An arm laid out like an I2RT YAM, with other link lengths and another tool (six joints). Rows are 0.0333 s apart.
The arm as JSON. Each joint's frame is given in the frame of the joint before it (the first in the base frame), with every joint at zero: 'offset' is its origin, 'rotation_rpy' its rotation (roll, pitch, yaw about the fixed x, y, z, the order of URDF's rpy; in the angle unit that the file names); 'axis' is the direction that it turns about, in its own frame. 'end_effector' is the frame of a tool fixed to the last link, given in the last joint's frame.
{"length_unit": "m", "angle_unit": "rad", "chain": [
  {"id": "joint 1", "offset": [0.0, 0.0, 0.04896], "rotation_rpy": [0.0, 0.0, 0.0], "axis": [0.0, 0.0, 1.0]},
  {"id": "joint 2", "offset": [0.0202, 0.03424, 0.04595], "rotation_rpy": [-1.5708, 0.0, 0.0], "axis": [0.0, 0.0, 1.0]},
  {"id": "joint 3", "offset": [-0.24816, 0.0, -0.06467], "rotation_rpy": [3.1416, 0.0, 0.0], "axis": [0.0, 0.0, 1.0]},
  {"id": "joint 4", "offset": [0.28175, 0.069, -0.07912], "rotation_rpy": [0.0, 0.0, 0.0], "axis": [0.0, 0.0, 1.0]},
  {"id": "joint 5", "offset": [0.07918, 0.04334, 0.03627], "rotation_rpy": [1.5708, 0.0, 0.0], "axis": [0.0, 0.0, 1.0]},
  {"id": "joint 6", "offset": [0.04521, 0.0, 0.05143], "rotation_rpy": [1.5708, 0.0, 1.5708], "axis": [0.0, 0.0, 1.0]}
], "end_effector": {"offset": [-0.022, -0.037, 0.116], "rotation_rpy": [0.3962, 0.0, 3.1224]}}
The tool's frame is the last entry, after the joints.
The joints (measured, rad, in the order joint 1, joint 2, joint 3, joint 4, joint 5, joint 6), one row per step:
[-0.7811, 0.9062, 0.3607, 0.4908, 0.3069, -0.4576]
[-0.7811, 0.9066, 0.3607, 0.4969, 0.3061, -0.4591]
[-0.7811, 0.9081, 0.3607, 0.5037, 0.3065, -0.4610]
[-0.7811, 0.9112, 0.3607, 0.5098, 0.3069, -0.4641]
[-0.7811, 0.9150, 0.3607, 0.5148, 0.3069, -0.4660]
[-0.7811, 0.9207, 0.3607, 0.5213, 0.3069, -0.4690]
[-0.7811, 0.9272, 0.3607, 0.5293, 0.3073, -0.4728]
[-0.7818, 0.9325, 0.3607, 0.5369, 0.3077, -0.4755]
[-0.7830, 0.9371, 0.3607, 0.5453, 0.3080, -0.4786]
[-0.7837, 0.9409, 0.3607, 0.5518, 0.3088, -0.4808]
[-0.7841, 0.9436, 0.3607, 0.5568, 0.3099, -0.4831]
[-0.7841, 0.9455, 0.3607, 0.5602, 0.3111, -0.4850]
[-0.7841, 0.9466, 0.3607, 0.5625, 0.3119, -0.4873]
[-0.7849, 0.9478, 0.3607, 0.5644, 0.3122, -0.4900]
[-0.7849, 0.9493, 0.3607, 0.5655, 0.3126, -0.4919]
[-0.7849, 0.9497, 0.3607, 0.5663, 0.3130, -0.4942]
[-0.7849, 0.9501, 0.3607, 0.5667, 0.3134, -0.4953]
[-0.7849, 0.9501, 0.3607, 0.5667, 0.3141, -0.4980]
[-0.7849, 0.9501, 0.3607, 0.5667, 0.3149, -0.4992]
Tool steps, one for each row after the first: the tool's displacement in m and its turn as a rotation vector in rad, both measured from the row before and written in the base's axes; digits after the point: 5 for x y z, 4 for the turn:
[0.00015, 0.00008, 0.00129, -0.0047, -0.0028, 0.0009]
[0.00009, -0.00012, 0.00104, -0.0046, -0.0021, -0.0003]
[0.00024, -0.00023, 0.00024, -0.0036, 0.0006, -0.0003]
[0.00032, -0.00026, -0.00025, -0.0017, 0.0008, 0.0001]
[0.00049, -0.00039, -0.00063, -0.0020, 0.0021, 0.0001]
[0.00051, -0.00048, -0.00059, -0.0028, 0.0023, -0.0003]
[0.00019, -0.00059, -0.00021, -0.0029, 0.0008, -0.0010]
[0.00001, -0.00065, 0.00023, -0.0041, 0.0001, -0.0014]
[0.00001, -0.00052, 0.00010, -0.0029, 0.0001, -0.0014]
[-0.00002, -0.00039, 0.00013, -0.0027, 0.0004, -0.0014]
[0.00002, -0.00024, 0.00005, -0.0020, 0.0006, -0.0012]
[0.00002, -0.00013, 0.00007, -0.0019, 0.0012, -0.0007]
[-0.00013, -0.00031, -0.00008, -0.0017, 0.0019, -0.0010]
[0.00010, -0.00013, -0.00036, -0.0006, 0.0020, -0.0004]
[0.00002, -0.00004, -0.00004, -0.0013, 0.0018, -0.0003]
[0.00000, -0.00006, -0.00009, -0.0005, 0.0010, -0.0004]
[-0.00004, -0.00005, -0.00010, -0.0012, 0.0024, -0.0006]
[-0.00008, -0.00007, -0.00004, -0.0006, 0.0011, -0.0008]

